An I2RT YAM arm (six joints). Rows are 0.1 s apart.
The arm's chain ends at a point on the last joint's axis. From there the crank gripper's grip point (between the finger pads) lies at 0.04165 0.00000 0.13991 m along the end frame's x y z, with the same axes.
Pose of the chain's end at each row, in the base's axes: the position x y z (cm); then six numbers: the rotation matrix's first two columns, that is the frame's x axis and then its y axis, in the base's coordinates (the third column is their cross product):
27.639 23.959 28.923 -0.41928 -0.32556 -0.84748 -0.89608 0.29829 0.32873
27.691 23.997 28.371 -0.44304 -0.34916 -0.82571 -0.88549 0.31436 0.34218
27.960 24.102 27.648 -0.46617 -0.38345 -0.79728 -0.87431 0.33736 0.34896
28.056 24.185 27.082 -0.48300 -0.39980 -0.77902 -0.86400 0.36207 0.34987
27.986 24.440 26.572 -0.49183 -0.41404 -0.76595 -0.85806 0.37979 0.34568
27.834 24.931 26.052 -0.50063 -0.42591 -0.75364 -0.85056 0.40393 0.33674
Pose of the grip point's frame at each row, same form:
27.932 35.156 19.562 -0.41928 -0.32556 -0.84748 -0.89608 0.29829 0.32873
27.806 34.893 18.658 -0.44304 -0.34916 -0.82571 -0.88549 0.31436 0.34218
27.909 34.534 17.436 -0.46617 -0.38345 -0.79728 -0.87431 0.33736 0.34896
28.034 34.301 16.558 -0.48300 -0.39980 -0.77902 -0.86400 0.36207 0.34987
28.005 34.290 15.798 -0.49183 -0.41404 -0.76595 -0.85806 0.37979 0.34568
28.001 34.484 15.015 -0.50063 -0.42591 -0.75364 -0.85056 0.40393 0.33674

